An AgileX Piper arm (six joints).
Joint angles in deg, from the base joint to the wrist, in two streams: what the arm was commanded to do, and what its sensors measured. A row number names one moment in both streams.
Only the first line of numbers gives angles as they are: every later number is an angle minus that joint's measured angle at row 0.
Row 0, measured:
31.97 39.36 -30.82 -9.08 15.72 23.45
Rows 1 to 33, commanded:
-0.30 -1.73 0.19 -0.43 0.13 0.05
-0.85 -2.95 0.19 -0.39 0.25 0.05
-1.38 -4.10 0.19 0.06 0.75 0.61
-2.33 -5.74 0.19 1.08 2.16 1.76
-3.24 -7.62 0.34 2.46 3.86 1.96
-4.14 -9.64 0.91 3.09 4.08 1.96
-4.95 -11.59 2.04 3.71 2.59 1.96
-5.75 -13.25 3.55 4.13 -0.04 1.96
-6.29 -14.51 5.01 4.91 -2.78 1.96
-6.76 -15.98 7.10 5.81 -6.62 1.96
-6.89 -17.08 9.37 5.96 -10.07 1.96
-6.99 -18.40 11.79 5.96 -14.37 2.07
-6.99 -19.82 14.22 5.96 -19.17 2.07
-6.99 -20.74 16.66 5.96 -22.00 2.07
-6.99 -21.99 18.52 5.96 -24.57 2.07
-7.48 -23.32 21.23 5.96 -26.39 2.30
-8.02 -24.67 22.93 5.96 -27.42 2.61
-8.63 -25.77 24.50 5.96 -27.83 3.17
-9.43 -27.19 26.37 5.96 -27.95 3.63
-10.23 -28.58 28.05 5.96 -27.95 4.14
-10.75 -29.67 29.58 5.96 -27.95 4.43
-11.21 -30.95 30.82 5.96 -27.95 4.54
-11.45 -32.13 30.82 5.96 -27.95 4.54
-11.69 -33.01 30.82 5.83 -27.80 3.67
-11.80 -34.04 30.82 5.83 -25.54 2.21
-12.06 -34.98 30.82 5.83 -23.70 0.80
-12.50 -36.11 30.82 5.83 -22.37 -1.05
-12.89 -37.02 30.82 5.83 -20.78 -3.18
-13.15 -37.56 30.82 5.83 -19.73 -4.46
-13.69 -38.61 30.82 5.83 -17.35 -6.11
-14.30 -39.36 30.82 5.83 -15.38 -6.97
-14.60 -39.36 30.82 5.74 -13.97 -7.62
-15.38 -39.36 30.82 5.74 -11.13 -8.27
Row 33, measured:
-13.30 -38.12 30.57 6.24 -18.90 -3.99
